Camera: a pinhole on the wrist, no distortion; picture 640 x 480 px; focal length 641.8 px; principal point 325.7 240.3 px. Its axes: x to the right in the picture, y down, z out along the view. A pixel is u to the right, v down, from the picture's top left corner.
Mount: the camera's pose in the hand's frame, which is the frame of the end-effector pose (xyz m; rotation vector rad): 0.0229 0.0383 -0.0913 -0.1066 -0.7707 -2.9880
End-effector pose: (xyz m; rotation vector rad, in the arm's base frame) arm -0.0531 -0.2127 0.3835 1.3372 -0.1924 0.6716
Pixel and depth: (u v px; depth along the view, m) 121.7 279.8 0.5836
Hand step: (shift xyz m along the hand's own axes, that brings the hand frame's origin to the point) 0.2413 0.2962 0.4206
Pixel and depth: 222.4 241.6 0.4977
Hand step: 0.1293 0.2814 0.3373
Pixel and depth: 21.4 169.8 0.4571
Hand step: 0.2597 0.3113 0.2663
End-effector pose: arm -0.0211 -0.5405 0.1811 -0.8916 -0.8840 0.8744
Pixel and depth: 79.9 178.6 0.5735
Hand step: 0.2684 0.3721 0.3653
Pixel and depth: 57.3 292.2 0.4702
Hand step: 0.2465 0.2398 0.3217
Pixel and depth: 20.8 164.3 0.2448
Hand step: 0.1498 0.1863 0.0992
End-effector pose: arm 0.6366 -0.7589 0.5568 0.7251 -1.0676 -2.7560
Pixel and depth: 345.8 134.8 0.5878
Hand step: 0.0292 0.4070 0.3769
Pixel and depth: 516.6 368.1 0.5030
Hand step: -0.0924 0.1893 0.4080
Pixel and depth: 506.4 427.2 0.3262
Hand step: -0.0446 0.1101 0.2466
